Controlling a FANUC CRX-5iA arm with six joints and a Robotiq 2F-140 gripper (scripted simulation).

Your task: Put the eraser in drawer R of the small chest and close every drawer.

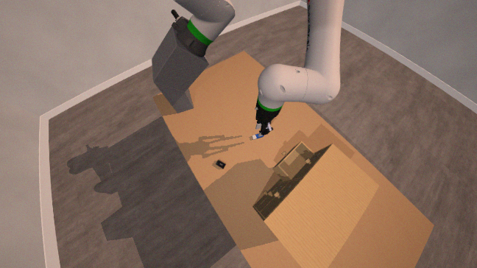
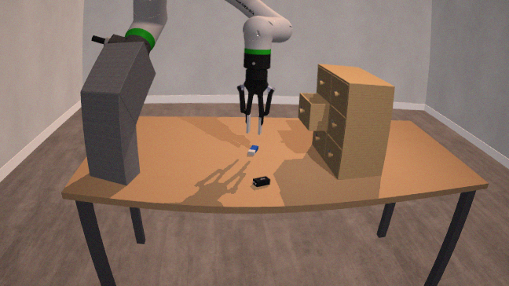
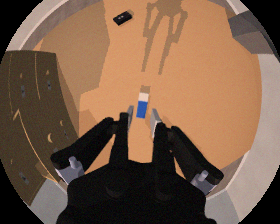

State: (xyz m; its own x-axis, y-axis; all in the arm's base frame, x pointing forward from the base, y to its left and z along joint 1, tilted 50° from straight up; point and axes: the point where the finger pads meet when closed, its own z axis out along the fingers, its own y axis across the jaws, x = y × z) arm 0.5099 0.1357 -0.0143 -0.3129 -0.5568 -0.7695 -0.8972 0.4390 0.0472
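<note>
Now: hand 10 mm to the left of the eraser and 100 mm above it. The rest, counted from my hand: small black block (260 mm to the right, 100 mm below).
</note>
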